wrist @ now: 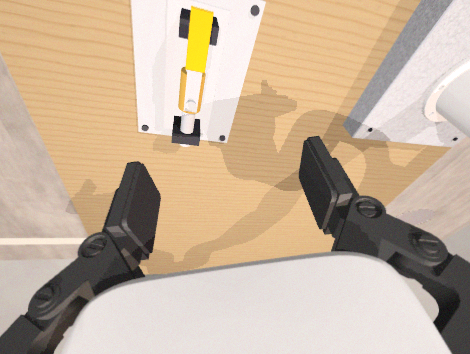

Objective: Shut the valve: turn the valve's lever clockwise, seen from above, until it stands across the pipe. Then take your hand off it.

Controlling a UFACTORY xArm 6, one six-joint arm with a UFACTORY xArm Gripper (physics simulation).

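Note:
The valve has an orange body (183,92) on a white pipe (188,123), mounted on a white base plate (232,60) in the upper middle of the wrist view. Its yellow lever (199,40) points to the top of the view and lies along the pipe, not across it. Black brackets hold the pipe at both ends, and the lever hides much of its far part. My gripper (226,168) is open and empty. Its fingers are wide apart, nearer the bottom of the view than the valve, and touch neither lever nor pipe.
A grey block (395,82) with a speckled white face stands at the upper right, with a round white cylinder (456,97) on it. The wooden table top (90,75) lies under the valve plate. Shadows of the arm fall on the wood between the plate and the block.

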